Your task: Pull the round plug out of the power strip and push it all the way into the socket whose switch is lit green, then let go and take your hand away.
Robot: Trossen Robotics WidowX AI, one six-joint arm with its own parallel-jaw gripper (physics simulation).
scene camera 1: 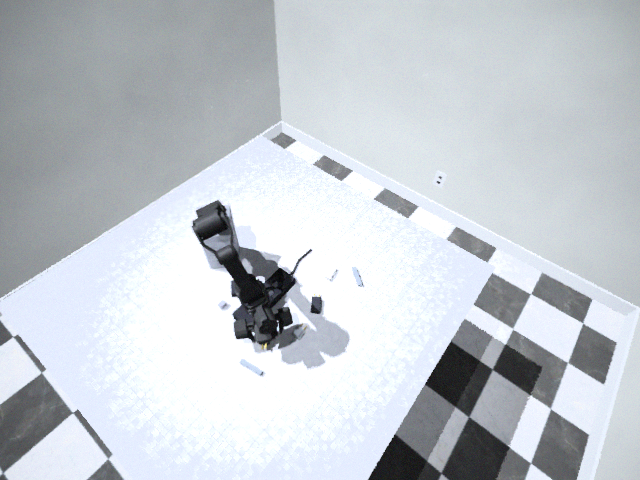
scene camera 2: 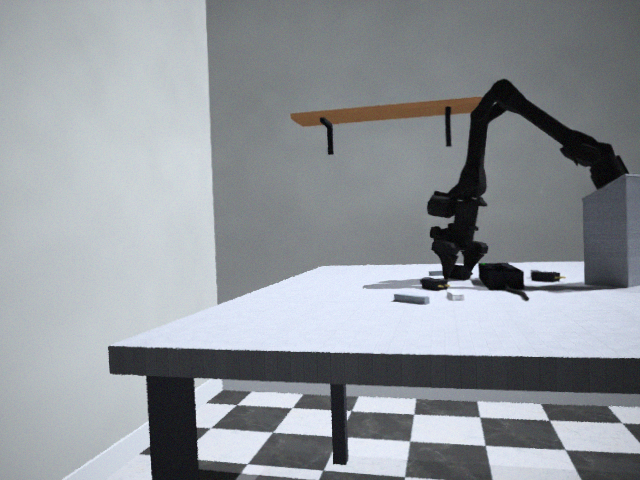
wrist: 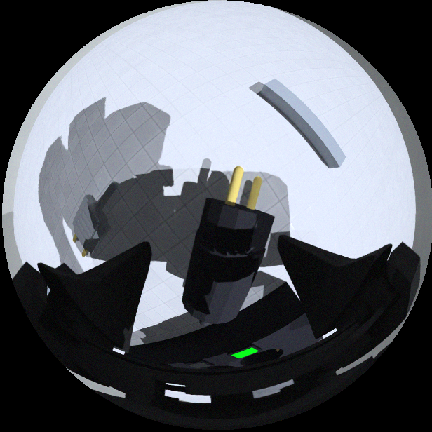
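Where they show: gripper, between the fingertips: point(scene camera 2: 455, 278); arm's base, origin of its link: point(scene camera 2: 616, 185).
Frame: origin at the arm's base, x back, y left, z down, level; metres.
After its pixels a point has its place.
Observation:
The round plug point(wrist: 225, 260) point(scene camera 2: 459, 271) @(x -0.338, y -0.137, z 0.201 m) is black and lies on its side on the table, out of the strip, with two gold pins pointing away from it. My gripper point(wrist: 214, 246) point(scene camera 2: 458, 273) @(x -0.346, y -0.168, z 0.222 m) is open and low, with one finger on each side of the plug and nothing held; gaps show at both sides in the wrist view. The black power strip point(scene camera 2: 500, 276) @(x -0.272, y 0.058, z 0.195 m) point(wrist: 260, 312) stands close behind the plug's rear end. Its green-lit switch point(wrist: 245, 353) point(scene camera 2: 483, 264) @(x -0.278, y -0.125, z 0.183 m) shows, with a dark round socket beside it. In scene view 1 the arm covers most of the plug and part of the strip.
A grey plug point(wrist: 85, 220) point(scene camera 1: 300, 332) @(x -0.432, y -0.095, z 0.212 m) with gold pins lies to one side. A small dark plug point(scene camera 1: 315, 305) @(x -0.418, y 0.015, z 0.203 m) lies beyond the strip. Grey-blue bars point(wrist: 305, 122) point(scene camera 1: 357, 276) @(x -0.477, y 0.212, z 0.211 m) point(scene camera 2: 411, 298) @(x -0.473, y 0.225, z 0.216 m), a small white block point(scene camera 2: 455, 295) @(x -0.387, y 0.201, z 0.215 m) and the strip's cable point(scene camera 1: 301, 260) @(x -0.250, y 0.154, z 0.219 m) are nearby.

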